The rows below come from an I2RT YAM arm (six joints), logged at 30 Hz.
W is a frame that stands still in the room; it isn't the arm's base.
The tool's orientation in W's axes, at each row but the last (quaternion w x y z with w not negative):
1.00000 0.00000 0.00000 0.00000
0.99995 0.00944 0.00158 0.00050
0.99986 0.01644 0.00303 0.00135
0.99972 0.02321 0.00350 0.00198
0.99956 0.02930 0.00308 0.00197
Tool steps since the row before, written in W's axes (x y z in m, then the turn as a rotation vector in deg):
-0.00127 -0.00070 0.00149 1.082 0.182 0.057
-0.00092 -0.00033 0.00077 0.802 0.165 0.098
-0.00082 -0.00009 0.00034 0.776 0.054 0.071
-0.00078 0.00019 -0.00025 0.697 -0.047 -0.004
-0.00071 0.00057 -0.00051 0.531 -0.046 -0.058
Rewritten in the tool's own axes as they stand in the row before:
-0.00127 -0.00070 0.00149 1.082 0.182 0.057
-0.00092 -0.00031 0.00077 0.802 0.166 0.097
-0.00082 -0.00008 0.00034 0.776 0.054 0.074
-0.00078 0.00018 -0.00026 0.697 -0.050 0.003
-0.00070 0.00054 -0.00055 0.531 -0.051 -0.052

